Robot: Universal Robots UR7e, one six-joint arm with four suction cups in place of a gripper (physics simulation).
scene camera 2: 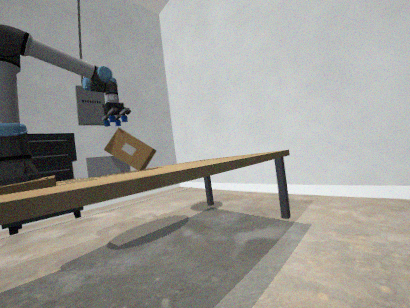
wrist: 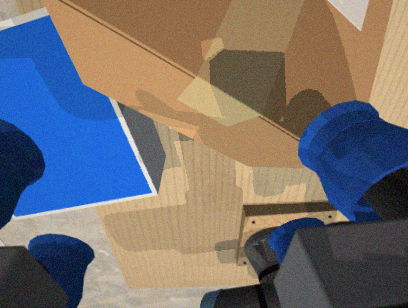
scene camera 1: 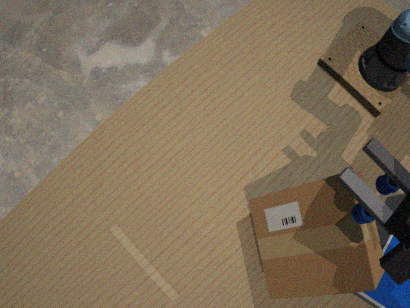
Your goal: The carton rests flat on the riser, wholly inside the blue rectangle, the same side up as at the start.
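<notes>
The brown carton (scene camera 1: 317, 272) (scene camera 2: 141, 155) (wrist: 125, 75) is steeply tilted, with one end low by the table and the other end up. A white barcode label and a tape strip show on its upper face in scene camera 1. It overhangs an edge of the blue rectangle (scene camera 1: 387, 296) (wrist: 85, 150), which has a white border and lies on the grey-sided riser (wrist: 150, 145). What the carton's underside touches is hidden. My gripper (scene camera 1: 375, 199) (scene camera 2: 116, 120) (wrist: 185, 200) is open, its blue suction cups above the carton, with a gap between them in scene camera 2.
The wooden table (scene camera 1: 150, 175) (scene camera 2: 200, 170) extends beside the carton. The arm's base (scene camera 1: 382, 67) stands on a mounting plate (scene camera 1: 345, 60) at the upper right in scene camera 1. A dark drawer cabinet (scene camera 2: 52, 150) stands behind the table.
</notes>
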